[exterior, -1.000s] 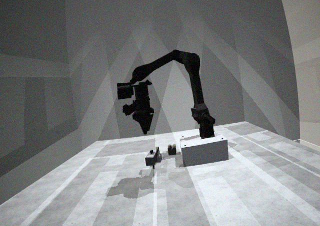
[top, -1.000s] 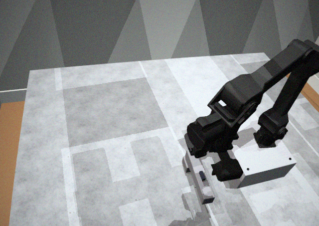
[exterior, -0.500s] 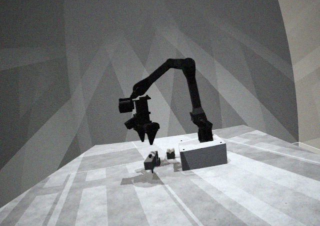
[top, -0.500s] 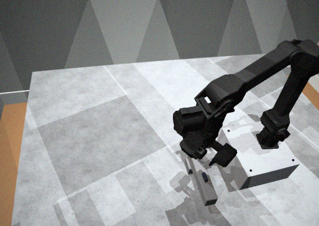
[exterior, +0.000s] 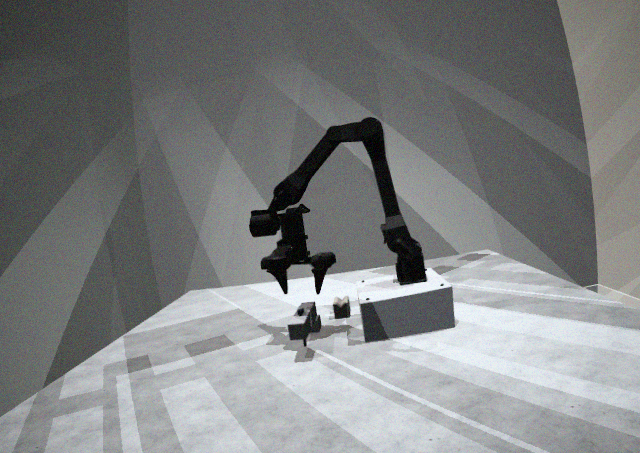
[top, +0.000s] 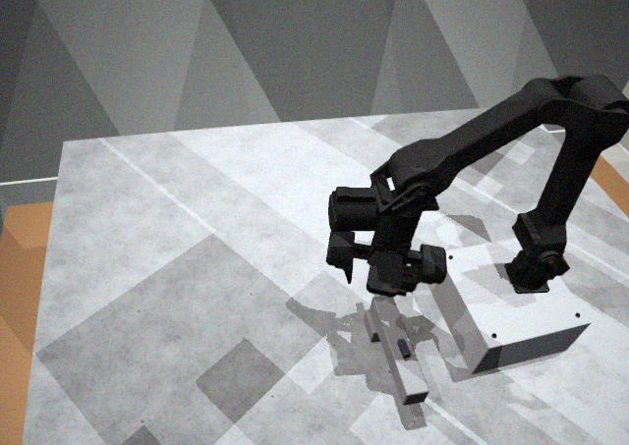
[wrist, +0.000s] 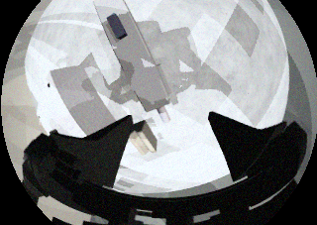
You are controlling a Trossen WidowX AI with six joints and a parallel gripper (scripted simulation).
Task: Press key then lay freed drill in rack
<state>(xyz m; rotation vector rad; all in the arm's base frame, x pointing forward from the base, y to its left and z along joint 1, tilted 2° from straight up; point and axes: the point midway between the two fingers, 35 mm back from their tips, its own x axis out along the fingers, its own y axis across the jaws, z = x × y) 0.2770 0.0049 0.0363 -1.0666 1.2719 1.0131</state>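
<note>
Now: gripper tip 4 cm above the drill, 3 cm to the right of it and 2 cm past it. The rest, counted from my gripper tip: housing block: 9 cm to the left, 4 cm below, 2 cm behind; blue key: 12 cm to the left, 4 cm below, 3 cm behind; notched rack: 8 cm to the right, 8 cm behind, 7 cm below.
</note>
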